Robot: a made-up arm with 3 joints.
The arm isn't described. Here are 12 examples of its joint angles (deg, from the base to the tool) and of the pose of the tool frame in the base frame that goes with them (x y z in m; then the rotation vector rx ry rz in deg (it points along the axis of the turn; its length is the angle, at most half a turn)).
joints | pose
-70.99 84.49 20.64 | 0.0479 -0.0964 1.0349 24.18 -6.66 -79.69
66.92 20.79 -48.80 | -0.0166 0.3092 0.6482 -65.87 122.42 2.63
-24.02 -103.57 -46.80 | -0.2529 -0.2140 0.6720 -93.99 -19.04 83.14
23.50 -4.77 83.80 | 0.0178 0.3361 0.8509 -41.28 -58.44 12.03
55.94 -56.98 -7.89 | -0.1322 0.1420 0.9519 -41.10 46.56 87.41
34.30 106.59 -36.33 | 0.3286 0.0193 0.6217 -24.68 81.74 -92.23
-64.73 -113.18 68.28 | -0.2524 -0.1271 0.4970 -4.49 -145.08 87.53
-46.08 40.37 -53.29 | -0.0072 0.2340 0.9447 6.53 35.13 -11.05
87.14 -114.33 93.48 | 0.1903 0.0432 1.0586 64.67 1.13 42.40
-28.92 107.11 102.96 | 0.2221 -0.1519 1.0298 -83.92 -32.14 -109.45
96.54 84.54 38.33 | 0.1290 -0.0312 0.3989 -141.18 42.37 -11.90
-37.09 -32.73 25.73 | -0.2215 0.2044 0.7689 -34.53 -64.28 16.19
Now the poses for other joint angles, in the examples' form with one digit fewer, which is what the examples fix.
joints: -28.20 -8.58 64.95
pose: -0.119 0.261 0.902 -28.5 -83.3 -11.8
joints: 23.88 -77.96 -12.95
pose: -0.240 -0.020 0.912 -46.5 8.8 95.5
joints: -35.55 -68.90 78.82
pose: -0.348 0.065 0.731 4.2 -121.1 41.6
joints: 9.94 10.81 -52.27
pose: -0.054 0.303 0.799 -41.6 73.8 8.9
